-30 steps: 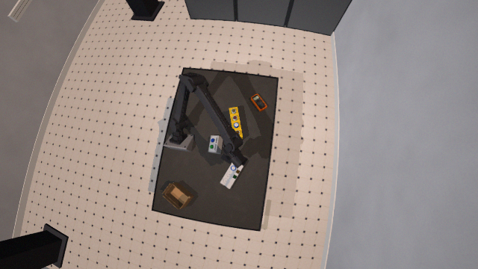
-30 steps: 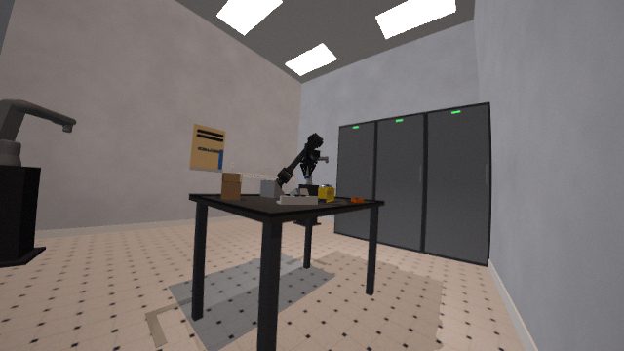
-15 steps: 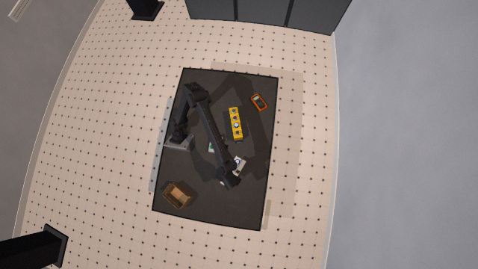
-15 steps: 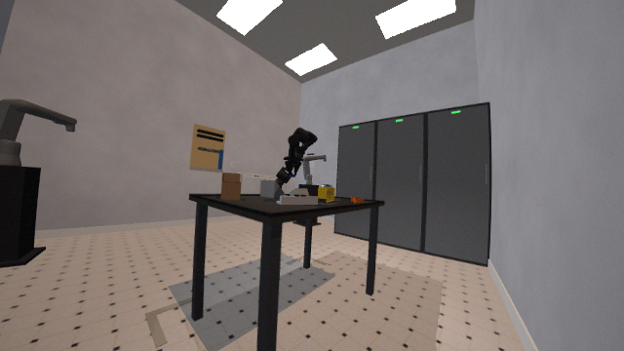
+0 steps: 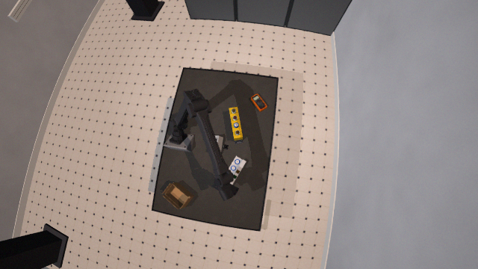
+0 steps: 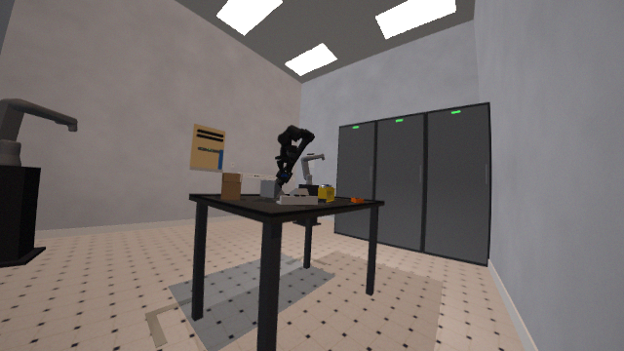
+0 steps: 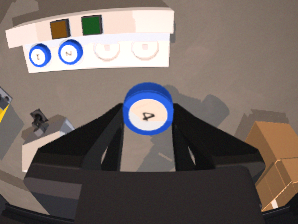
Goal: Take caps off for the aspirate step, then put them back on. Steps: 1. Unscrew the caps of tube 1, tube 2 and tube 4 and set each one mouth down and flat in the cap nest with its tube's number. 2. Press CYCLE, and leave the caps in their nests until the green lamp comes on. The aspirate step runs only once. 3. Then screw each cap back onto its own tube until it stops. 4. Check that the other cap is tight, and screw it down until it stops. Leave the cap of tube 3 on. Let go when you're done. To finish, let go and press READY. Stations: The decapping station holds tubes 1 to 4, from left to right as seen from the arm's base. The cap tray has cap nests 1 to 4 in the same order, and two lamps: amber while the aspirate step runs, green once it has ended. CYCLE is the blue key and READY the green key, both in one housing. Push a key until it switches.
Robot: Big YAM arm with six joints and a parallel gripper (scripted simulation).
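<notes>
My hand is 200 mm to the right of the green key, 150 mm past it and 100 mm above it. Also, from my hand: blue key 250 mm to the left, 160 mm behind, 100 mm below; grey key housing 230 mm to the left, 130 mm behind, 110 mm below; cardboard box 280 mm behind, 180 mm to the right, 100 mm below.
</notes>
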